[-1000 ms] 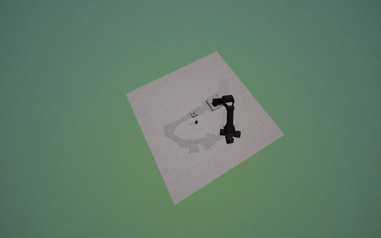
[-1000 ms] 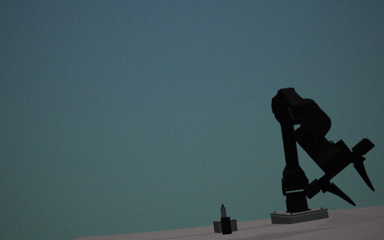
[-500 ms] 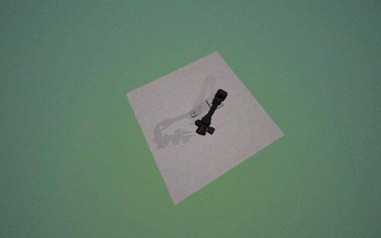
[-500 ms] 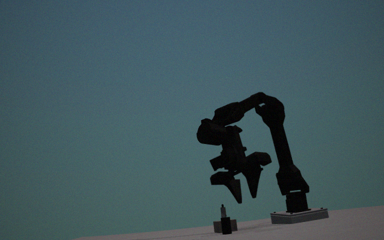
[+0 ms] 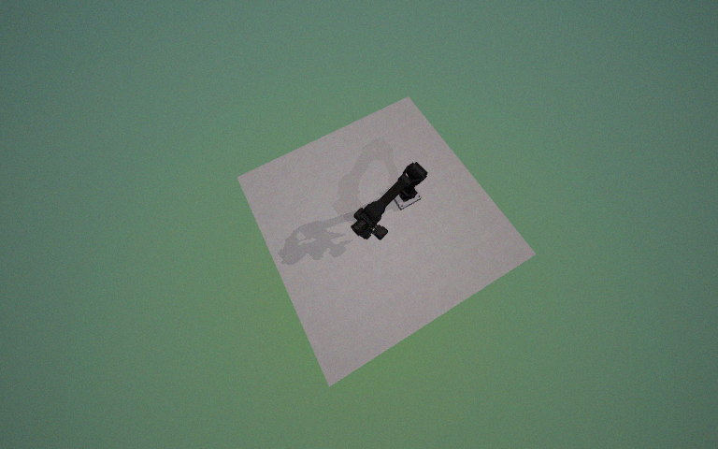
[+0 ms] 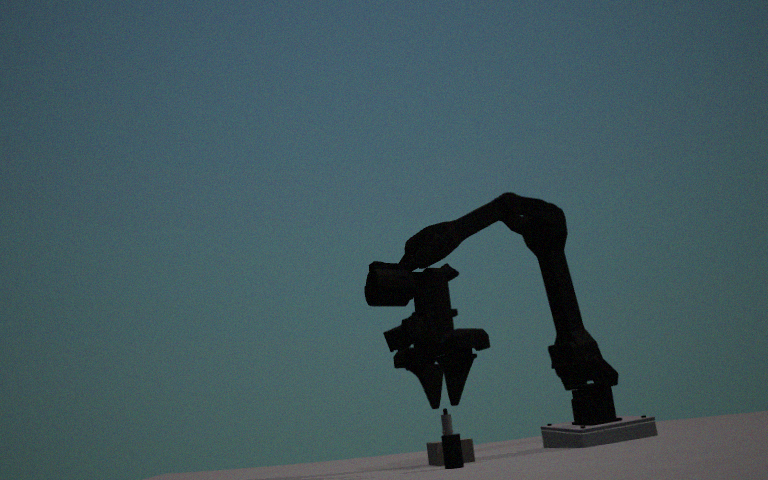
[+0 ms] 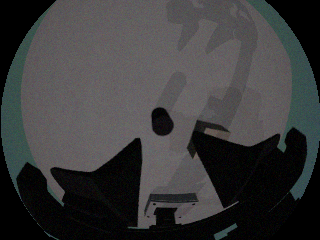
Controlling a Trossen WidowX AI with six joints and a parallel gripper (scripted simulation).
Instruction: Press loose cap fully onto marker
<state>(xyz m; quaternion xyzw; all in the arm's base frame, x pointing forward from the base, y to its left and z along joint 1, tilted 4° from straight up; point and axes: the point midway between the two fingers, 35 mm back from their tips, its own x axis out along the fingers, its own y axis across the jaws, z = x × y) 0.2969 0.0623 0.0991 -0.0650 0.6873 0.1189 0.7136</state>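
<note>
Right now my gripper tip is 6 cm above the dark cap. The rest, counted from my gripper tip: holder block: 3 cm behind, 10 cm to the right, 7 cm below.
</note>
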